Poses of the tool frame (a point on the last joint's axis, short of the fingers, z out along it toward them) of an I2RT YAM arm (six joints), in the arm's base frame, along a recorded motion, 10 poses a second.
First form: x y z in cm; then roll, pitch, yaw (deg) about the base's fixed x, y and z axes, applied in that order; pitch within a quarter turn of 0, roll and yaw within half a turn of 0.
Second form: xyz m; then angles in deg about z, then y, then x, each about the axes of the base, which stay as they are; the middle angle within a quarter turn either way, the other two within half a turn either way. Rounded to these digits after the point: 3 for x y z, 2 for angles.
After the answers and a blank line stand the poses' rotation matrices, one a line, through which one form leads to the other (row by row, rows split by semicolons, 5 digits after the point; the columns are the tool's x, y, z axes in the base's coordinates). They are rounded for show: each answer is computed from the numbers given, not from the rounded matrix.
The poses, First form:
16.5 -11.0 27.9 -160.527 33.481 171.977
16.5 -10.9 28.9 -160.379 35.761 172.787
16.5 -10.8 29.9 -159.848 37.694 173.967
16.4 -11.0 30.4 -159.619 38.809 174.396
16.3 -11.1 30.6 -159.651 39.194 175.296
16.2 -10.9 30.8 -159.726 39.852 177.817
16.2 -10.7 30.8 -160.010 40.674 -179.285
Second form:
0.165 -0.110 0.279 -159.20 27.94 152.88
0.165 -0.109 0.289 -158.76 30.26 152.24
0.165 -0.108 0.299 -158.61 32.32 151.52
0.164 -0.110 0.304 -158.29 33.41 151.06
0.163 -0.111 0.306 -159.04 34.19 151.46
0.162 -0.109 0.308 -161.44 35.98 152.86
0.162 -0.107 0.308 -164.45 38.08 154.88

-0.82591 0.31369 0.46849; 0.11641 0.90790 -0.40269; -0.55166 -0.27805 -0.78636
-0.80504 0.31296 0.50395; 0.10189 0.90984 -0.40226; -0.58441 -0.27249 -0.76434
-0.78691 0.30815 0.53462; 0.08317 0.91144 -0.40293; -0.61144 -0.27261 -0.74285
-0.77552 0.30876 0.55068; 0.07609 0.91160 -0.40397; -0.62673 -0.27138 -0.73046
-0.77240 0.29590 0.56200; 0.06356 0.91641 -0.39516; -0.63195 -0.26950 -0.72664
-0.76715 0.25762 0.58747; 0.02924 0.92891 -0.36916; -0.64081 -0.26602 -0.72014
-0.75837 0.21106 0.61671; -0.00946 0.94246 -0.33419; -0.65175 -0.25927 -0.71274

